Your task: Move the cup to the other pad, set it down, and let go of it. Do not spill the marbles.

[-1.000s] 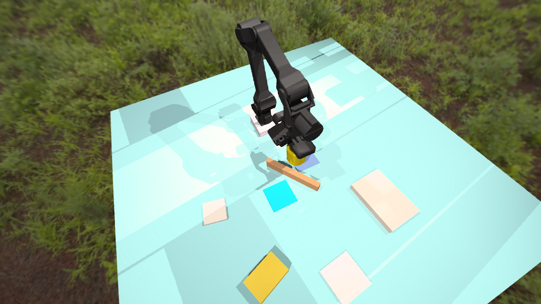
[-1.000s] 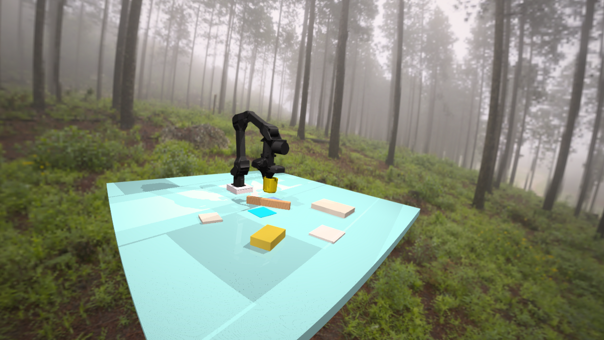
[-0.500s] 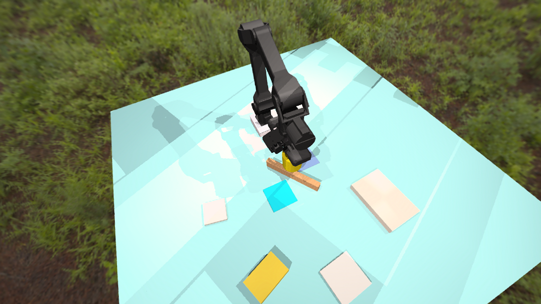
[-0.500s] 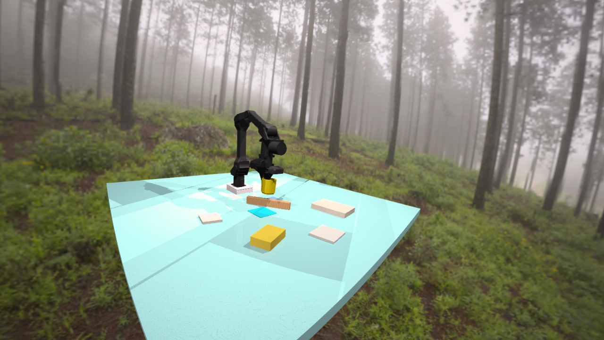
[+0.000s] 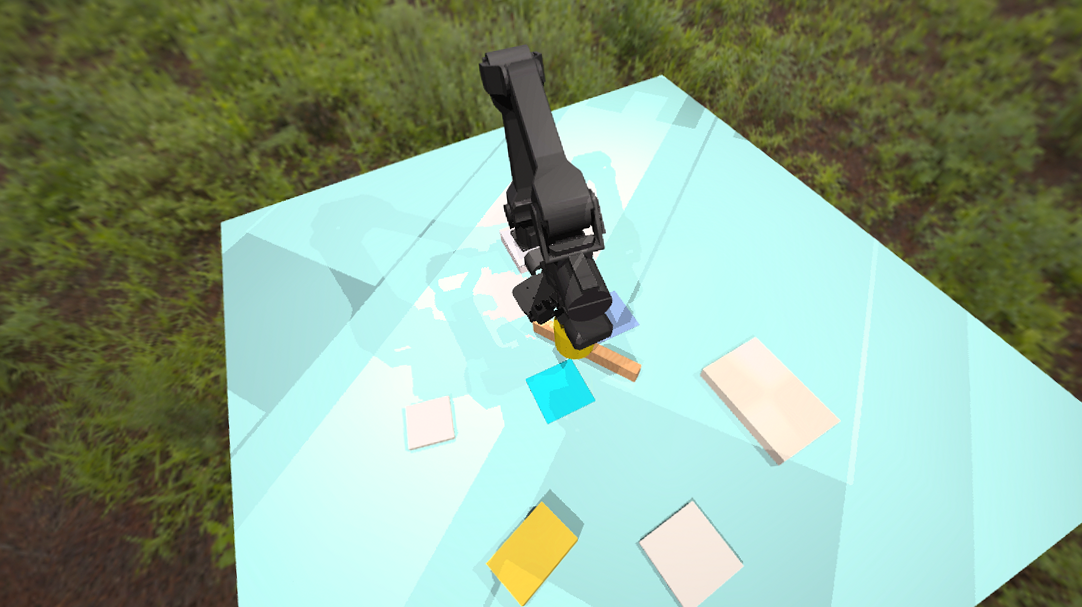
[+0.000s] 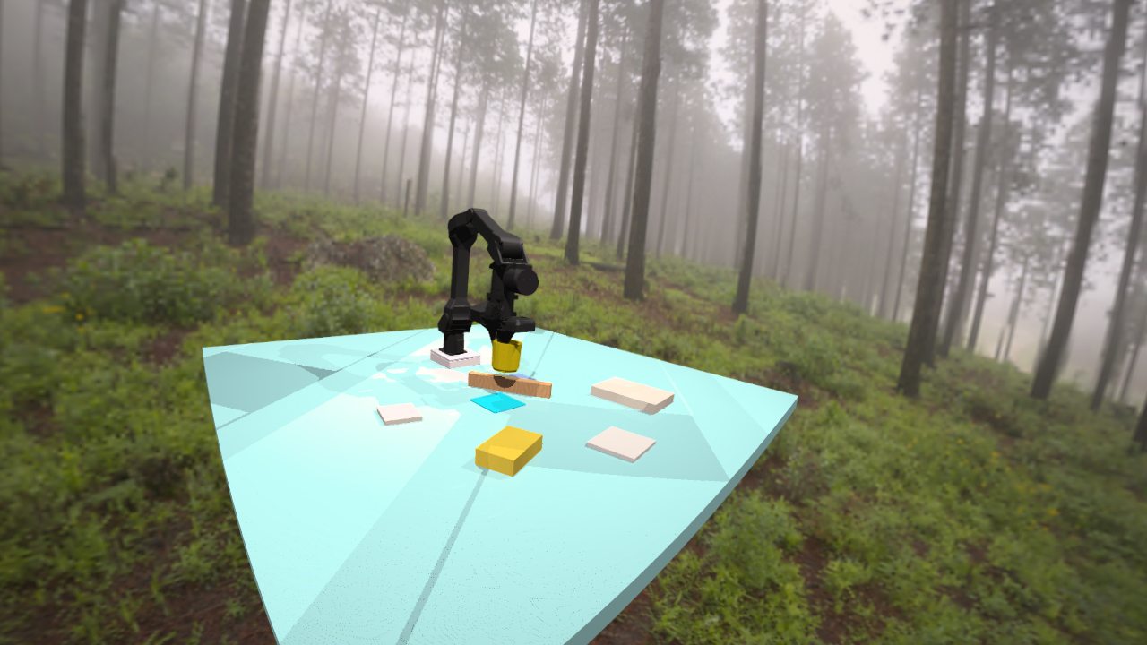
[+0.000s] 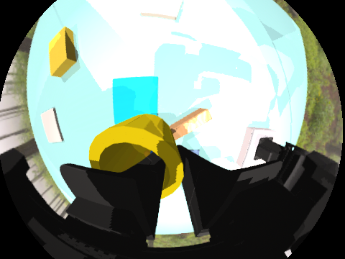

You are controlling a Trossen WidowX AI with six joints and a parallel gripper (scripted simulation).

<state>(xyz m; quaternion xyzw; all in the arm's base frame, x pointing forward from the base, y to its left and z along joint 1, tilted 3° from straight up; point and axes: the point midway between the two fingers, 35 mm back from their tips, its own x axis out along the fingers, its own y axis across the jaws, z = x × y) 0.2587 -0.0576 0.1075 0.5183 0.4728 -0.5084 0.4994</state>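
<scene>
Now: gripper tip 6 cm short of the cyan square, 5 cm to the left of it and 10 cm above it. The rest, counted from my gripper tip: yellow block: 27 cm ahead, 21 cm to the right, 8 cm below; then yellow cup: 2 cm ahead; then wooden bar: 2 cm ahead, 2 cm to the left, 9 cm below.
</scene>
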